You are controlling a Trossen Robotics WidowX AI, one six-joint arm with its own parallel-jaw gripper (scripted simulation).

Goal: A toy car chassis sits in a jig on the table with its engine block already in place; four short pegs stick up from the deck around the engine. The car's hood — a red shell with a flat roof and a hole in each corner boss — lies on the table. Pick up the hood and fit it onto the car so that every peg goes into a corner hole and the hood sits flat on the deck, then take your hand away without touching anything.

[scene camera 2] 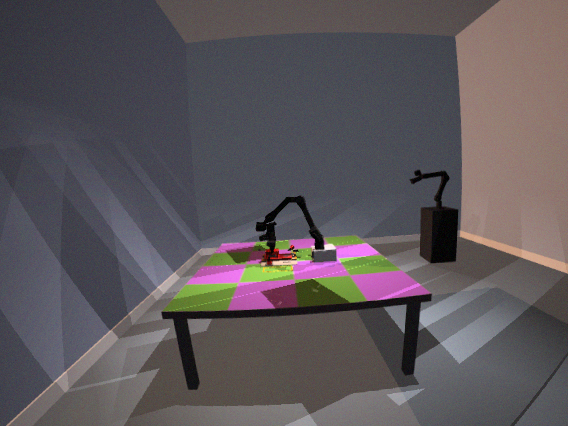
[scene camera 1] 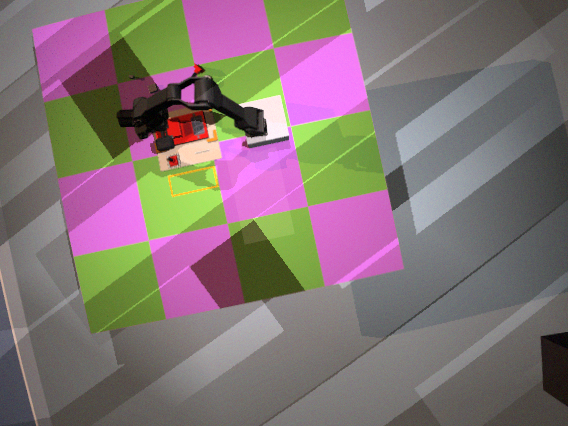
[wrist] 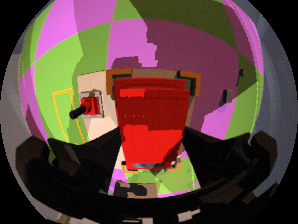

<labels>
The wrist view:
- my gripper: 151, 129
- red hood: 152, 121, held by my gripper
</labels>
